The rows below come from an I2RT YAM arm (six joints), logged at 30 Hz.
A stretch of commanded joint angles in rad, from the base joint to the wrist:
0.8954 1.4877 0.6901 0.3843 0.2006 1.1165
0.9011 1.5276 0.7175 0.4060 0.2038 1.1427
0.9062 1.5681 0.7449 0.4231 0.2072 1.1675
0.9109 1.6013 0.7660 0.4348 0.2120 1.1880
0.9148 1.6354 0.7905 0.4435 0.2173 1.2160
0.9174 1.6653 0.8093 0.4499 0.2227 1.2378
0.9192 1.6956 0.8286 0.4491 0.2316 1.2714
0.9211 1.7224 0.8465 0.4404 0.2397 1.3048
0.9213 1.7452 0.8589 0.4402 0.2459 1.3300
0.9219 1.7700 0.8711 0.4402 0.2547 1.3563
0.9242 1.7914 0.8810 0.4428 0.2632 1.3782
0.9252 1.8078 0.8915 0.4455 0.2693 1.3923
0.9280 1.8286 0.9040 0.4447 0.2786 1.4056
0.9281 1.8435 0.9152 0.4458 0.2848 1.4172
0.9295 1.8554 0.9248 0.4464 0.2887 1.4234
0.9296 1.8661 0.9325 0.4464 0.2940 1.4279
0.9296 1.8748 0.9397 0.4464 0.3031 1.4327
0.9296 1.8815 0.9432 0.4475 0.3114 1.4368
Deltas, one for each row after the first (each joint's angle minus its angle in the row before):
0.0057 0.0399 0.0274 0.0217 0.0032 0.0262
0.0051 0.0405 0.0274 0.0171 0.0034 0.0248
0.0047 0.0332 0.0211 0.0117 0.0048 0.0205
0.0039 0.0341 0.0245 0.0087 0.0053 0.0280
0.0026 0.0299 0.0188 0.0064 0.0054 0.0218
0.0018 0.0303 0.0193 -0.0008 0.0089 0.0336
0.0019 0.0268 0.0179 -0.0087 0.0081 0.0334
0.0002 0.0228 0.0124 -0.0002 0.0062 0.0252
0.0006 0.0248 0.0122 0.0000 0.0088 0.0263
0.0023 0.0214 0.0099 0.0026 0.0085 0.0219
0.0010 0.0164 0.0105 0.0027 0.0061 0.0141
0.0028 0.0208 0.0125 -0.0008 0.0093 0.0133
0.0001 0.0149 0.0112 0.0011 0.0062 0.0116
0.0014 0.0119 0.0096 0.0006 0.0039 0.0062
0.0001 0.0107 0.0077 0.0000 0.0053 0.0045
0.0000 0.0087 0.0072 0.0000 0.0091 0.0048
0.0000 0.0067 0.0035 0.0011 0.0083 0.0041

